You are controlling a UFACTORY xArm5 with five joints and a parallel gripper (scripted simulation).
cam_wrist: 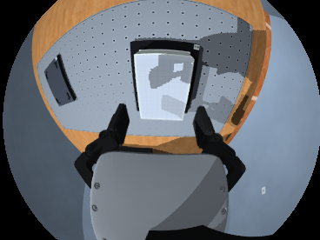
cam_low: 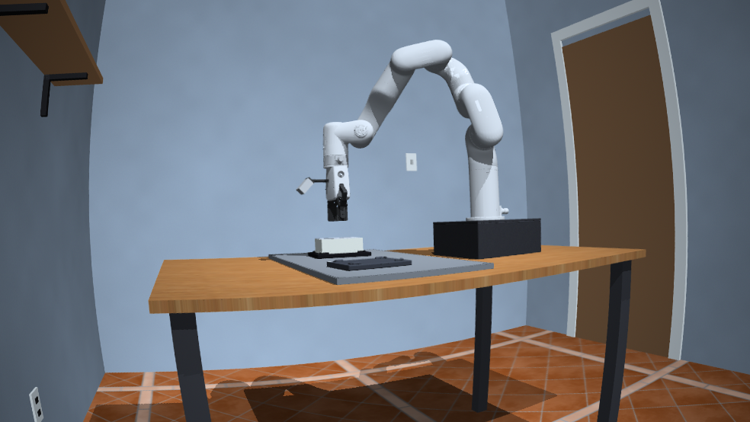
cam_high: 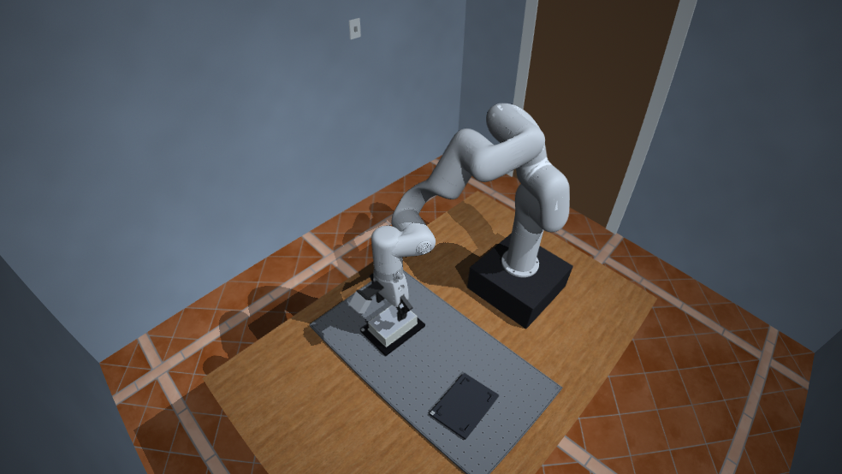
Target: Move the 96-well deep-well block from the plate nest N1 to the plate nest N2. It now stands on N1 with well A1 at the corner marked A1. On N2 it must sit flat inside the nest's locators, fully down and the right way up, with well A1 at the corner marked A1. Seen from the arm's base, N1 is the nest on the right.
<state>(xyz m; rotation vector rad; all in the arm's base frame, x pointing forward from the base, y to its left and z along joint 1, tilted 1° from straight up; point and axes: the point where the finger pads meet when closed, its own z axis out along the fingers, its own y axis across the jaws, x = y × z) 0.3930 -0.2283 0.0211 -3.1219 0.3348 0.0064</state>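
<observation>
The white 96-well deep-well block is 80 mm below my hand.
</observation>
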